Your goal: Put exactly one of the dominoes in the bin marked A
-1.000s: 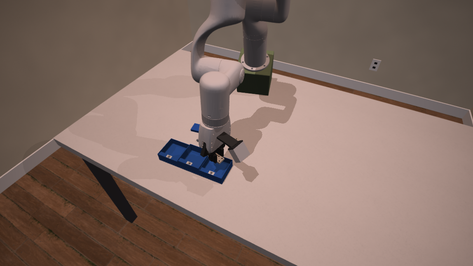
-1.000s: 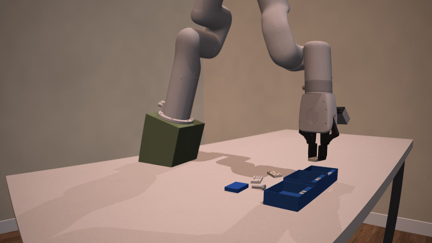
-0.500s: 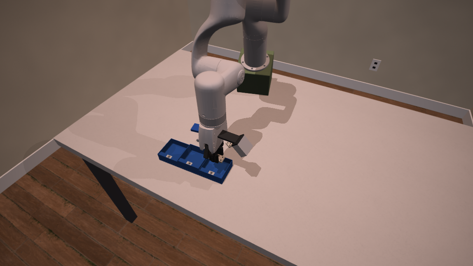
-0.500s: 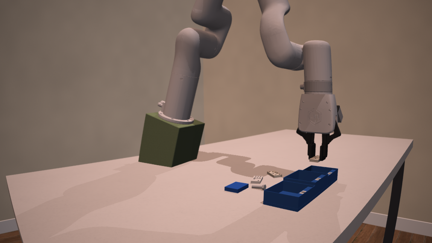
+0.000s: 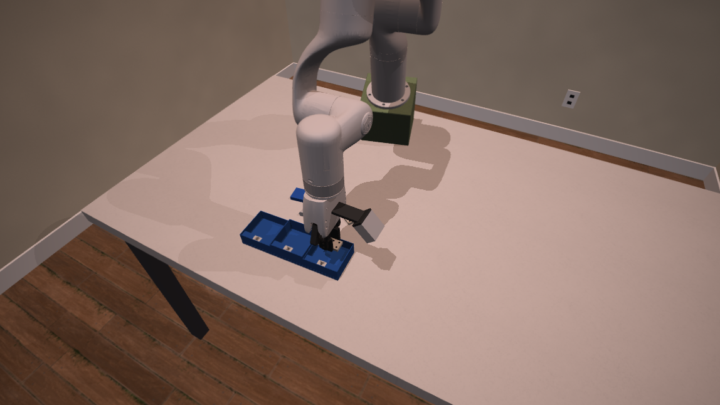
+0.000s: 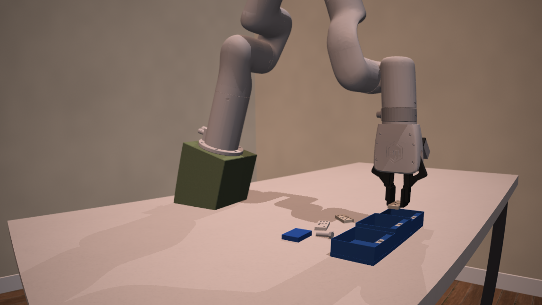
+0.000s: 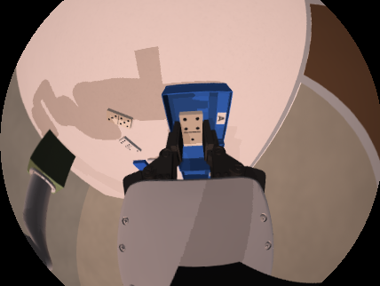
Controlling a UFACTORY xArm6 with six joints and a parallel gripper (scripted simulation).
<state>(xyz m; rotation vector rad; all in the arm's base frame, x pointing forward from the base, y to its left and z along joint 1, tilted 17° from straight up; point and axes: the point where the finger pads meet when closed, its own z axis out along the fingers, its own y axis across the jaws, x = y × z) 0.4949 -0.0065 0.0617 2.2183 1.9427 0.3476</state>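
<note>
Now: the joined blue bins 8 cm to the right of my hand and 5 cm below it. Round my hand: white domino (2 cm below); grey bolt (11 cm behind, 12 cm to the right, 6 cm below); flat blue block (16 cm behind, 14 cm to the right, 7 cm below).
</note>
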